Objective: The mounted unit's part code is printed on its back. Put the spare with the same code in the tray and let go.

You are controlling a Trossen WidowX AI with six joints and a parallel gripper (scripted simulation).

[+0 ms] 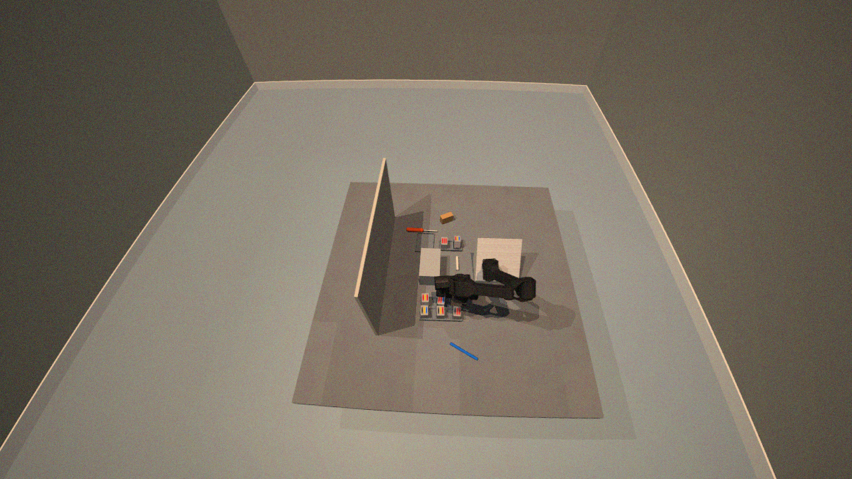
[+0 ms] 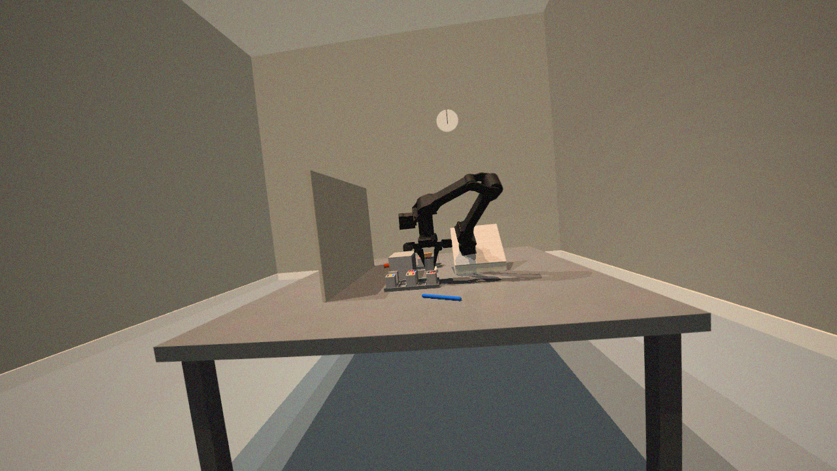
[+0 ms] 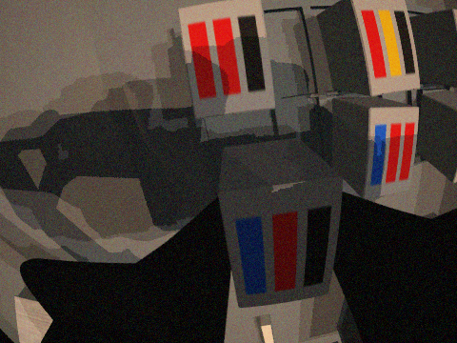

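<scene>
Right now the wire-edged tray is 14 cm ahead of my gripper tip, 36 cm to the right of it and 6 cm below it. From my gripper tip the other things lie so: blue stick 2 cm behind, 23 cm to the left, 6 cm below; then grey mounted unit 12 cm ahead, 17 cm to the right, 1 cm below; then upright panel 35 cm ahead, 20 cm to the right, 16 cm above.
</scene>
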